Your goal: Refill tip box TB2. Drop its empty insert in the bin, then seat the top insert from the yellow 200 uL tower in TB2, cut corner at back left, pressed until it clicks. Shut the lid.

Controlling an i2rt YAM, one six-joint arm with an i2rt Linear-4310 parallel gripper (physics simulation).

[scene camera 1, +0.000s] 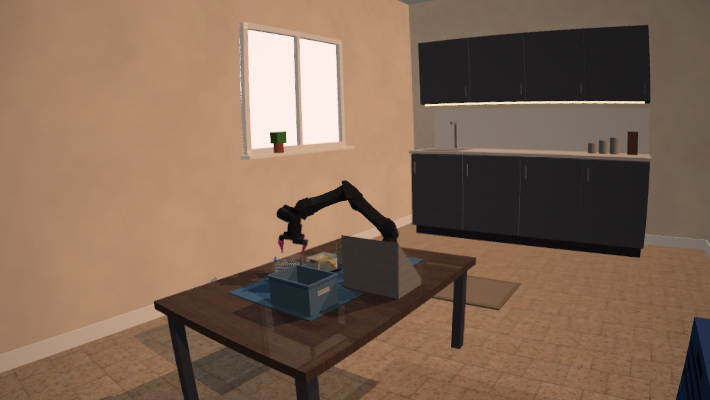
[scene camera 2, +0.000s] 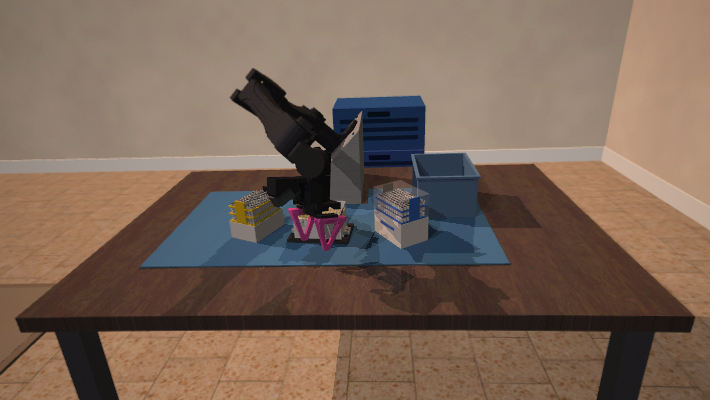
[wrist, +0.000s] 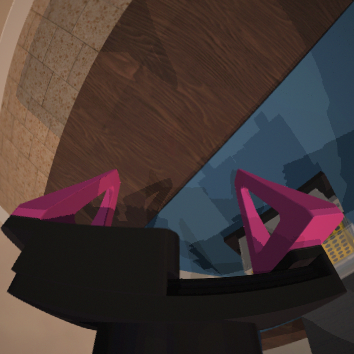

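My gripper (scene camera 1: pixel 293 252) (scene camera 2: pixel 315 244) (wrist: pixel 176 175) is open, its pink fingers wide apart with nothing between them. In scene camera 2 its fingers hang in front of the pale tip box (scene camera 1: pixel 322 262) (scene camera 2: pixel 314 232), taken as TB2, and partly hide it; its label is unreadable. The box sits in a black holder, and a yellow holed insert (wrist: pixel 338 246) shows in it at the right of the wrist view. Its lid seems raised, mostly hidden. The yellow tower (scene camera 2: pixel 256 224) stands left of the box in scene camera 2. The blue-grey bin (scene camera 1: pixel 302 295) (scene camera 2: pixel 446 197) stands at the right there.
A blue-striped tower (scene camera 1: pixel 288 264) (scene camera 2: pixel 402 227) under a clear cover stands between the tip box and the bin. A grey wedge-shaped panel (scene camera 1: pixel 371 267) (scene camera 2: pixel 347 172) stands by the arm's base. These things rest on a blue mat (scene camera 1: pixel 245 291) (scene camera 2: pixel 180 250) on the wooden table (scene camera 1: pixel 225 327) (scene camera 2: pixel 200 295).
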